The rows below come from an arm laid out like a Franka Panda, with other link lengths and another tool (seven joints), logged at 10 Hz.
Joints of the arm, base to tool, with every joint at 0 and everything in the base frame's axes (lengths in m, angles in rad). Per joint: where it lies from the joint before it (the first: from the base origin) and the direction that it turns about. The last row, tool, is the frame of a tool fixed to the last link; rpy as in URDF.
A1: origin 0 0 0.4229 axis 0 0 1
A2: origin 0 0 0 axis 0 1 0
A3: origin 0 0 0.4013 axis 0 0 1
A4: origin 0.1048 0 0 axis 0 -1 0
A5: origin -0.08 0 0.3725 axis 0 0 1
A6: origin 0 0 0 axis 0 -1 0
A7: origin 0.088 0 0 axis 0 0 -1
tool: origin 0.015 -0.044 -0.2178 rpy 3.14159 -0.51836 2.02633
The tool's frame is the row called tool.
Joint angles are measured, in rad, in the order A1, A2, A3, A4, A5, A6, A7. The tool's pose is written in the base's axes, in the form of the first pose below.
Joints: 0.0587 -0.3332 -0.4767 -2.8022 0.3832 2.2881 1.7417
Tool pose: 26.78, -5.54, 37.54, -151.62, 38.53, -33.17
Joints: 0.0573 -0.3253 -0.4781 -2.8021 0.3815 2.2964 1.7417
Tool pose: 26.86, -5.75, 37.30, -151.96, 38.87, -33.25
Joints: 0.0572 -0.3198 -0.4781 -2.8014 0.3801 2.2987 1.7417
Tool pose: 26.89, -5.82, 37.17, -152.20, 38.90, -33.07
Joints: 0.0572 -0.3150 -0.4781 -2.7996 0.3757 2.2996 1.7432
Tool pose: 26.92, -5.91, 37.07, -152.53, 38.80, -32.89
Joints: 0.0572 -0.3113 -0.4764 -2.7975 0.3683 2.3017 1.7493
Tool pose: 26.99, -6.00, 37.01, -153.03, 38.73, -32.79
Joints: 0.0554 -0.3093 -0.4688 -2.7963 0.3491 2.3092 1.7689
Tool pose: 27.09, -6.11, 36.95, -154.19, 38.67, -32.85
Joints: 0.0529 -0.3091 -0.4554 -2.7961 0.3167 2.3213 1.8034
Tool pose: 27.21, -6.22, 36.89, -156.05, 38.53, -33.05
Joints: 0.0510 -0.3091 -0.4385 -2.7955 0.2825 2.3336 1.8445
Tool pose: 27.40, -6.23, 36.86, -158.06, 38.46, -33.29
